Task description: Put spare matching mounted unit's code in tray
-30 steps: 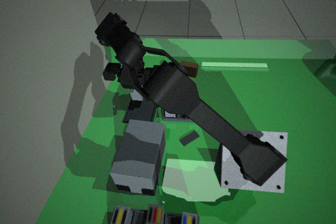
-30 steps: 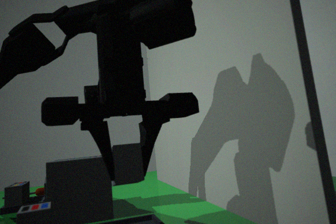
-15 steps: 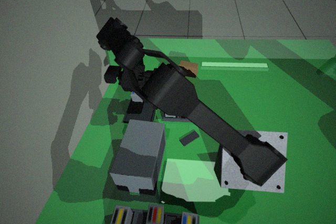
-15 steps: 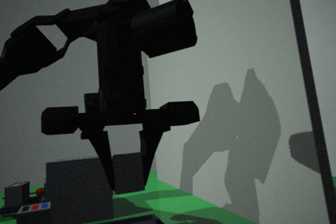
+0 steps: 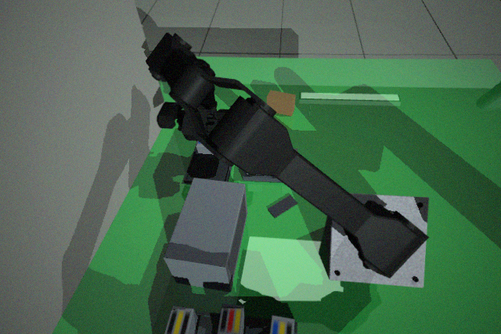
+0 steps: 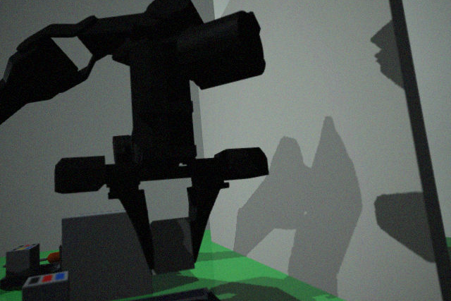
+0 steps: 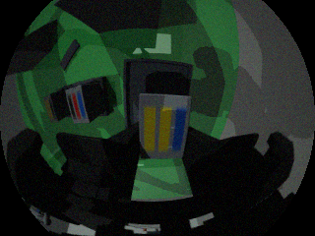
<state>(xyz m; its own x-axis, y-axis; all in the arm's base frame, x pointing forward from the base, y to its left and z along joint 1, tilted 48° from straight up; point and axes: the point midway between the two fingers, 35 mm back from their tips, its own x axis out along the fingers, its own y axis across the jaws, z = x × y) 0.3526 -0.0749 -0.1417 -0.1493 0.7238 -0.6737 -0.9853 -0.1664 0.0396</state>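
Now: gripper tip 5 cm above the dark tray and 1 cm to the right of it. The rest, counted from my gripper tip: black tape roll: 12 cm to the right, 8 cm behind, 3 cm below; then black rack: 15 cm behind, 4 cm below, 1 cm to the left; then spare: 3 cm above, 1 cm to the left.
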